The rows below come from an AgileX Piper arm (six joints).
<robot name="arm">
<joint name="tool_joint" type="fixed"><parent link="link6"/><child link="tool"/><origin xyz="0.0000 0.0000 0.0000" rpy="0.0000 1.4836 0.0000"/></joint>
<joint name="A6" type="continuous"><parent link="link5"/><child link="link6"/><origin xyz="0.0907 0.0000 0.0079" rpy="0.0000 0.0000 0.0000"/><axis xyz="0.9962 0 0.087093"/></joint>
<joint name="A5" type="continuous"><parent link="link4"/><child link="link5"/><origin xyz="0.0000 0.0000 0.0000" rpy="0.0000 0.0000 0.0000"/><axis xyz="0 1 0"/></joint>
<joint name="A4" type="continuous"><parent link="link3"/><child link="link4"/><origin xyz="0.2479 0.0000 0.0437" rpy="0.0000 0.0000 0.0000"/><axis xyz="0.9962 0 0.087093"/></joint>
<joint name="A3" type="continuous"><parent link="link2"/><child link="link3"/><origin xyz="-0.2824 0.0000 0.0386" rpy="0.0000 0.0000 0.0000"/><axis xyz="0 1 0"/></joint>
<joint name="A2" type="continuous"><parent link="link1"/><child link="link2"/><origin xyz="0.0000 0.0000 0.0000" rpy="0.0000 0.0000 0.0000"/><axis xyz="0 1 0"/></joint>
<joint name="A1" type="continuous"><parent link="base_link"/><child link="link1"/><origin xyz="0.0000 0.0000 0.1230" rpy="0.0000 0.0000 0.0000"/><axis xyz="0 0 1"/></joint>
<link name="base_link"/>
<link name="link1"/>
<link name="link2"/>
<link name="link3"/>
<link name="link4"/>
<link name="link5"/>
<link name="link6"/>
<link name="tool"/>
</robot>
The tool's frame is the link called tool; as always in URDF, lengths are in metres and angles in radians. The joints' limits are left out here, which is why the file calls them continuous.
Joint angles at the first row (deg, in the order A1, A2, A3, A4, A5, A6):
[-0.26 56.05 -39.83 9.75 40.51 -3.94]
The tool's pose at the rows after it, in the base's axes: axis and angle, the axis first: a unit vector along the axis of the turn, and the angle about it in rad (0 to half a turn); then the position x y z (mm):
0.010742 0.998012 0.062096 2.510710 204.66 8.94 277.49
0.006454 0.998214 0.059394 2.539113 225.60 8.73 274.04
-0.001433 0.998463 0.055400 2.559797 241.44 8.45 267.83
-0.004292 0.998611 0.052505 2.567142 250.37 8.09 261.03
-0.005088 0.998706 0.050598 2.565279 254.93 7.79 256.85
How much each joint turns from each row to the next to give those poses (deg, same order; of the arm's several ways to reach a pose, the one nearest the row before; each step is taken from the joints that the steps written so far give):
[0.00 6.17 -3.14 0.00 -0.71 -0.56]
[0.00 5.24 -3.00 -0.01 -0.57 -0.68]
[0.00 4.03 -1.82 0.01 -0.98 -1.12]
[0.00 2.39 -0.42 -0.01 -1.52 -0.57]
[0.00 1.19 0.00 0.00 -1.30 -0.26]

